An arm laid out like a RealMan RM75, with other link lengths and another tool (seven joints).
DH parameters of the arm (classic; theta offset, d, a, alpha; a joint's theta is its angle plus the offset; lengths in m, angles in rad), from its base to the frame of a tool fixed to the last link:
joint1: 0 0.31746 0 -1.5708
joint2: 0 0 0 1.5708
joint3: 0 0.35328 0 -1.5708
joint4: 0 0 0 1.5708
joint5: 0 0.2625 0 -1.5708
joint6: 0 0 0 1.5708
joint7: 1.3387 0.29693 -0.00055 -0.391
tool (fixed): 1.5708 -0.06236 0 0
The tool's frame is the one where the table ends.
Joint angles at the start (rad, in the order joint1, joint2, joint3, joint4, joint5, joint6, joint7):
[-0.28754 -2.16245 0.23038 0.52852 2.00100 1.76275 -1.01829]
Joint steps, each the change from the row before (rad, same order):
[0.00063 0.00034 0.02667 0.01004 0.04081 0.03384 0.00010]
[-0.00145 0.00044 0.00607 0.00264 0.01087 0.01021 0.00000]
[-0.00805 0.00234 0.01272 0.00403 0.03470 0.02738 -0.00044]
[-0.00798 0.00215 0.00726 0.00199 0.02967 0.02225 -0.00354]
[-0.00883 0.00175 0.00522 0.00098 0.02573 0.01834 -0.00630]
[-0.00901 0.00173 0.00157 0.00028 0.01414 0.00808 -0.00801]
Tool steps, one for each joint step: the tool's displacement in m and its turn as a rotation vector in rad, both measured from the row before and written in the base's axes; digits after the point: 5 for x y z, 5 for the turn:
[0.00702 -0.01019 -0.00915 -0.06082 0.01226 -0.04600]
[0.00229 -0.00230 -0.00192 -0.01571 0.00246 -0.01395]
[0.00641 -0.00551 -0.00534 -0.04588 0.00607 -0.03839]
[0.00490 -0.00425 -0.00388 -0.03884 0.00227 -0.02793]
[0.00440 -0.00299 -0.00319 -0.03510 0.00020 -0.02197]
[0.00290 0.00033 -0.00131 -0.02036 -0.00018 -0.01076]

